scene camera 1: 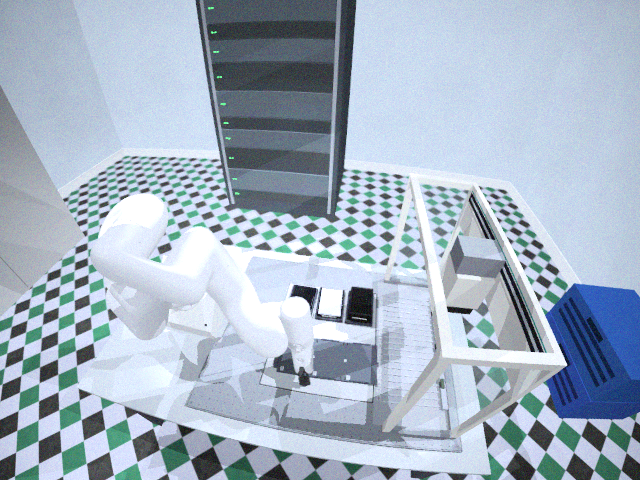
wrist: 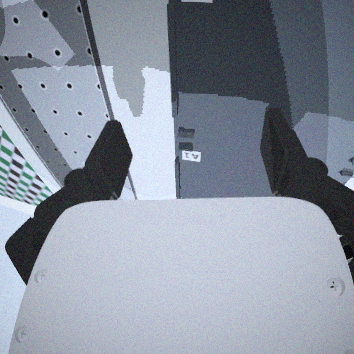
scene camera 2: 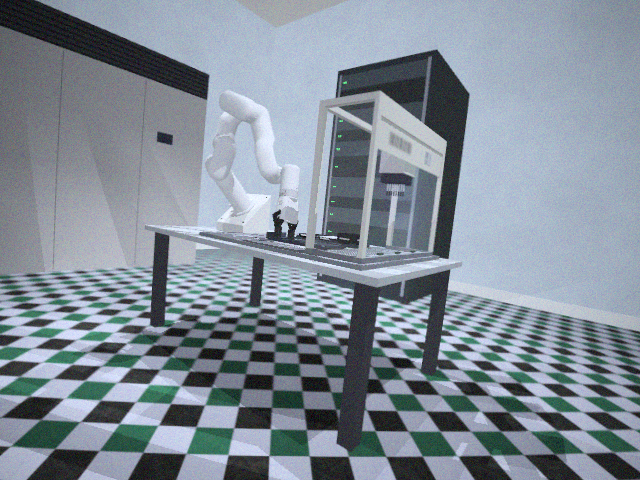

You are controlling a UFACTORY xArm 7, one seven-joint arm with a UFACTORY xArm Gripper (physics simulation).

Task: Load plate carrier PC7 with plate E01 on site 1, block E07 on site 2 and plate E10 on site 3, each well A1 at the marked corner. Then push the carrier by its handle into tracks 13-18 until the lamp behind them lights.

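The carrier is a dark flat tray on a white base; its A1 label shows in the wrist view. My gripper is open and empty, pointing down low over the carrier's left front part, one finger to each side of its front edge in the wrist view. Behind the carrier in scene camera 1 stand a black plate, partly hidden by my arm, a white plate and a black item; their codes are unreadable. Ribbed tracks lie to the right. I cannot make out the lamp.
A cream frame stands over the right side of the tracks, with a grey head unit inside; its row of tips shows in scene camera 2. A perforated plate borders the white base. A blue box stands beyond the table.
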